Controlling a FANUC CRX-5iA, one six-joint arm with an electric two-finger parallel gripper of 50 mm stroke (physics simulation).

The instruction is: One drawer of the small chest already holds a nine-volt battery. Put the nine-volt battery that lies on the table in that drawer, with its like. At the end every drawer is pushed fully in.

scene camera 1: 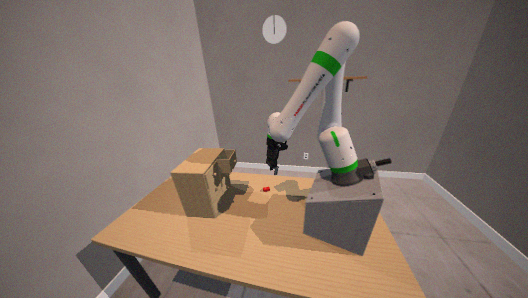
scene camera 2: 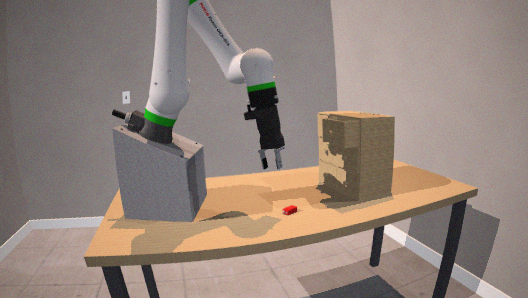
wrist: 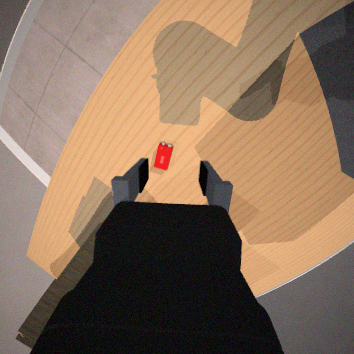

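The red nine-volt battery [scene camera 1: 266, 189] [scene camera 2: 289, 210] [wrist: 163, 156] lies flat on the table, its terminals toward the top of the wrist view. My gripper [scene camera 1: 275, 172] [scene camera 2: 272, 166] [wrist: 173, 169] is open and empty, pointing down above the table. In the wrist view the battery shows beyond the fingertips, left of the midline between them. The small wooden chest [scene camera 1: 195, 195] [scene camera 2: 377, 160] stands on the table with one upper drawer [scene camera 1: 230, 160] [scene camera 2: 351, 135] pulled out. The inside of that drawer and the other battery are hidden.
The grey robot pedestal [scene camera 1: 340, 215] [scene camera 2: 155, 175] stands on the table [scene camera 1: 200, 250] [scene camera 2: 150, 250] across from the chest's drawer front. A dark wooden edge shows at the lower left of the wrist view. Arm shadows fall near the battery. The table's edge runs beyond the battery.
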